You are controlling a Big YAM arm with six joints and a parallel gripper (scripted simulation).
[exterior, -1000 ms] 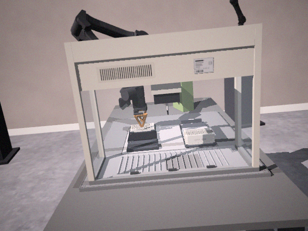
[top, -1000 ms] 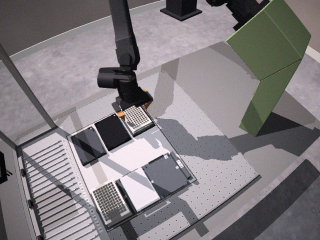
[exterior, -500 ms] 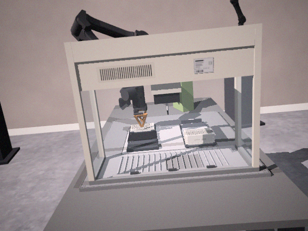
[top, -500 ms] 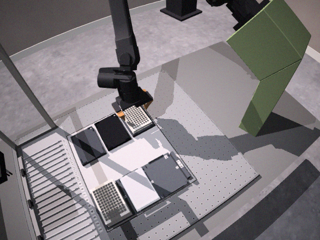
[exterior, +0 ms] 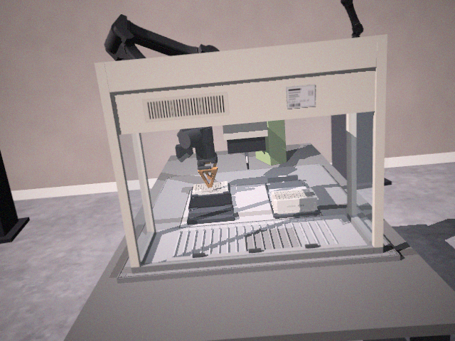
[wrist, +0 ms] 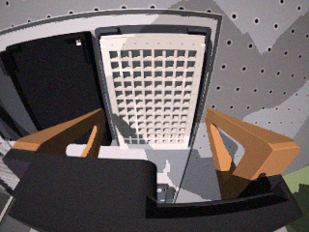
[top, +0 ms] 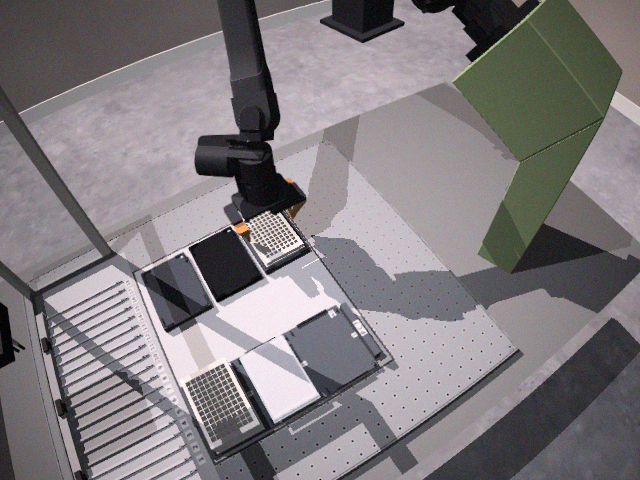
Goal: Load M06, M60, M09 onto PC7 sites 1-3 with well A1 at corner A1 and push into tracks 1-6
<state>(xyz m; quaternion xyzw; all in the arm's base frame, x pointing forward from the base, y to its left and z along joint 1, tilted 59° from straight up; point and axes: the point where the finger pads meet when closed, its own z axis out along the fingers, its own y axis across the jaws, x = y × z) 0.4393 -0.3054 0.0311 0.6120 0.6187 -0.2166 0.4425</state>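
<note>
My hand is 4 cm above the dark nest S1. Also, from my hand: nest S2: 11 cm ahead, 4 cm below, 2 cm to the right; dark carrier PC7: 24 cm to the left, 17 cm ahead, 3 cm below; dark nest S3: 22 cm ahead, 4 cm below, 3 cm to the right.
</note>
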